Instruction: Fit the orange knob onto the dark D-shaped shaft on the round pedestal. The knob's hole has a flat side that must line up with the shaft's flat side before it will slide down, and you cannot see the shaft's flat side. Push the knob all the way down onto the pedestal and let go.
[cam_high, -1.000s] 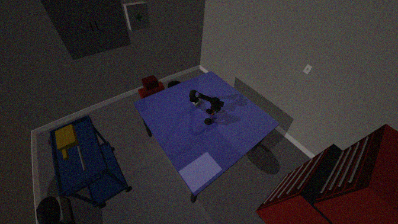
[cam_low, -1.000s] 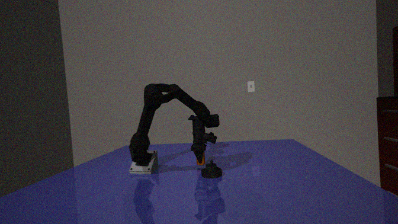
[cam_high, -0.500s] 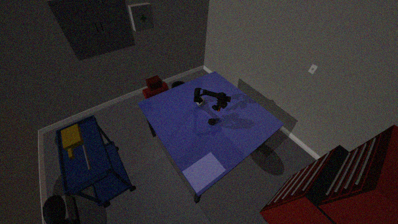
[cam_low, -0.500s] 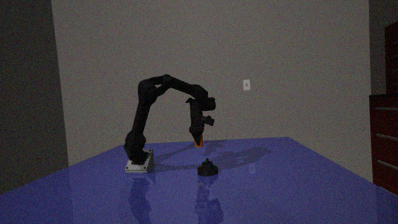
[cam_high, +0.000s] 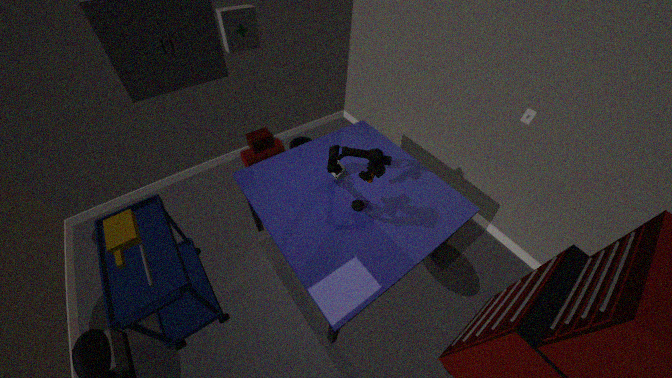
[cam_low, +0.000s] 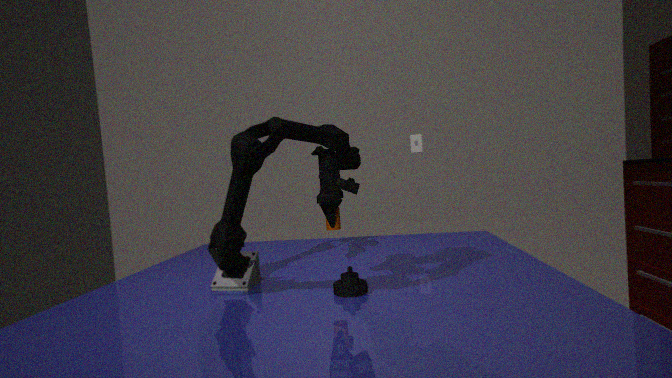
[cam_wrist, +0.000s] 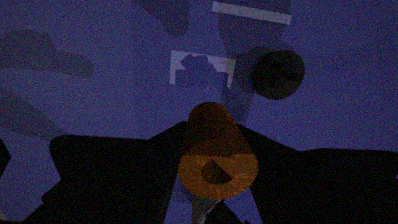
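Now: the dark round pedestal 70 mm ahead of my gripper tip, 120 mm to the right of it and 110 mm below it. Round my gripper tip: orange knob: 20 mm above.
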